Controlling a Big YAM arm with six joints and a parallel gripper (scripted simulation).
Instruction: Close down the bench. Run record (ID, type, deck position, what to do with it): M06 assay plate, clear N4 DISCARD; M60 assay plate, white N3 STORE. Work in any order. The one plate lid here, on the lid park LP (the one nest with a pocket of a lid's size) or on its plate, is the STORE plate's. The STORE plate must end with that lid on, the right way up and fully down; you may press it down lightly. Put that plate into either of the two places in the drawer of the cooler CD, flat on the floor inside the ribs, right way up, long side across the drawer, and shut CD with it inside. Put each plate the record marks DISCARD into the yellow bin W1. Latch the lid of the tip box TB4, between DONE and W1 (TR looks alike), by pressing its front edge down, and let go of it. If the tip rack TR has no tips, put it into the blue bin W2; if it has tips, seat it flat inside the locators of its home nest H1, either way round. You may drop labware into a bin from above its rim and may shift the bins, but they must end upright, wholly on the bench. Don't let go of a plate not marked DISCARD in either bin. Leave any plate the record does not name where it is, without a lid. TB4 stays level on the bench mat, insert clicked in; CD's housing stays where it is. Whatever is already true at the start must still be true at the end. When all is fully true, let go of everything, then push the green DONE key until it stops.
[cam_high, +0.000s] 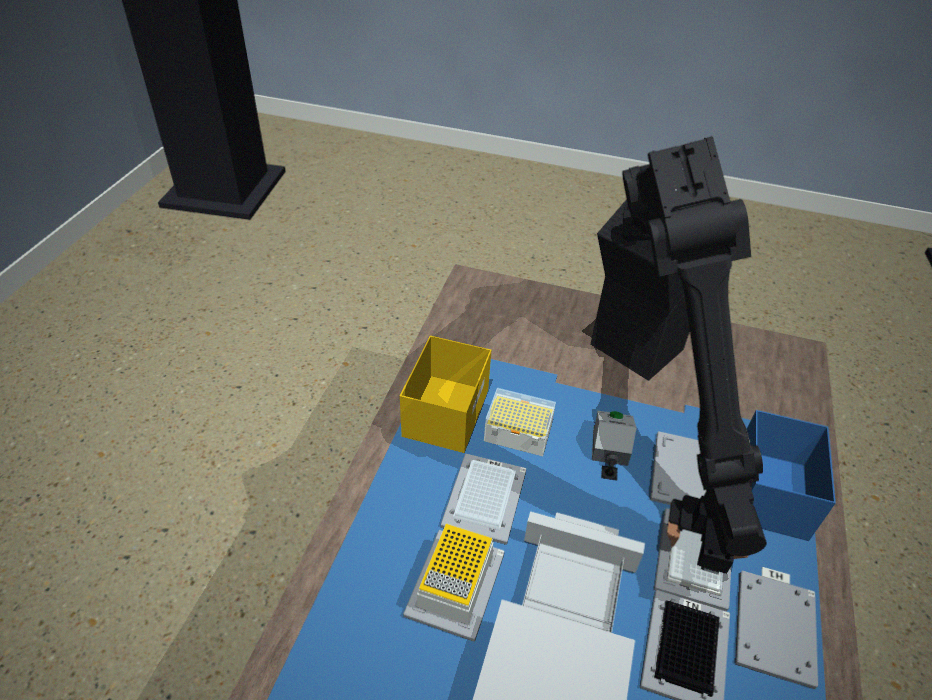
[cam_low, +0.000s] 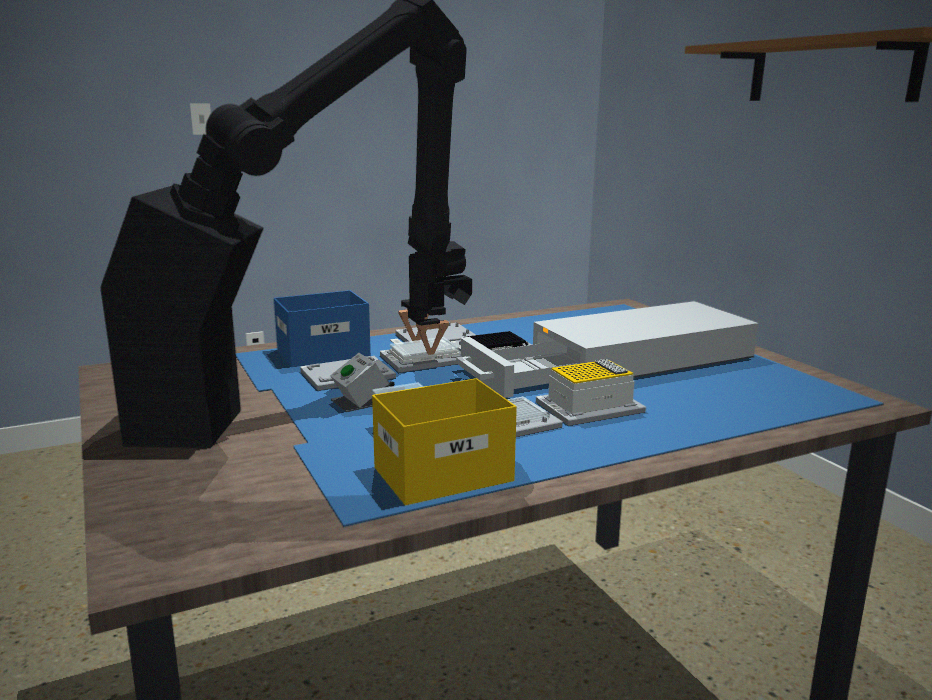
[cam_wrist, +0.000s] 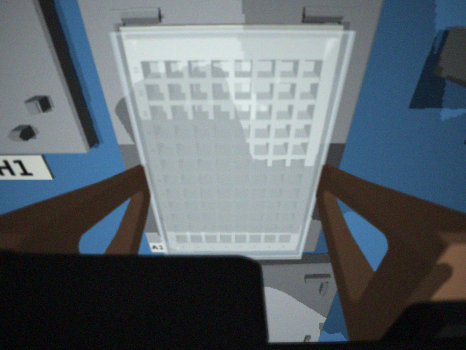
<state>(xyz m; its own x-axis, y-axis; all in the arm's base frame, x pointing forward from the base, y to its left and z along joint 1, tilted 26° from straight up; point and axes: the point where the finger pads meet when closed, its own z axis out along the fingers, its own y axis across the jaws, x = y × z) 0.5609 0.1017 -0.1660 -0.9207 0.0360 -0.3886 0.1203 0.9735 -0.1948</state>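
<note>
My hand is right at the clear plate lid. The rest, counted from my hand: white assay plate: 10 mm below; then nest N3: 30 mm below; then home nest H1: 130 mm to the left, 100 mm ahead, 30 mm below.
</note>
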